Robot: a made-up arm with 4 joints.
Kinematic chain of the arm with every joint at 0, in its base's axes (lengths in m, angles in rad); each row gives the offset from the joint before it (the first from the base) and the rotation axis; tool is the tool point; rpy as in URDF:
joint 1: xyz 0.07 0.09 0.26 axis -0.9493 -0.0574 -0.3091
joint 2: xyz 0 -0.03 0 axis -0.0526 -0.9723 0.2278
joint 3: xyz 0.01 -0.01 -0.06 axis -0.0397 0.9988 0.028
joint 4: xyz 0 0 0.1 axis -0.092 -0.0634 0.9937
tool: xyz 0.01 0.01 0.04 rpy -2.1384 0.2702 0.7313
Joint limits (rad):
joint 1: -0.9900..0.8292
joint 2: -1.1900..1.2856
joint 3: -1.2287..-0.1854
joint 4: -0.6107..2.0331
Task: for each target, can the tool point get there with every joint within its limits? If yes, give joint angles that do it. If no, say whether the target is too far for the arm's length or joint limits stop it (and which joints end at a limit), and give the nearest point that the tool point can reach.
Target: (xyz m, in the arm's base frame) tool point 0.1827 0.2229 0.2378
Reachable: no: joint limits stop it (at a limit: joint 1, joint 2) | nearest point 0.0964 0.1236 0.3393 | short by 0.166 m
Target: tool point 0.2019 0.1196 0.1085
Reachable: no: joint limits stop it (at a limit: joint 2, joint 3, joint 4) | nearest point 0.0671 0.1054 0.1194 | short by 0.136 m
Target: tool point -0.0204 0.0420 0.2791
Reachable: yes | joints -0.3700 -0.0004 -0.7768 1.3103
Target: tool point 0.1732 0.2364 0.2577
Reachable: no: joint limits stop it (at a limit: joint 1, joint 2) | nearest point 0.0853 0.1345 0.3407 | short by 0.158 m
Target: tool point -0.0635 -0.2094 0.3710
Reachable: no: too far | nearest point 0.0152 -0.0166 0.3070 | short by 0.218 m
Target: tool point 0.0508 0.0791 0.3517
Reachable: yes | joints 0.1094 -0.8685 -0.6265 1.2934
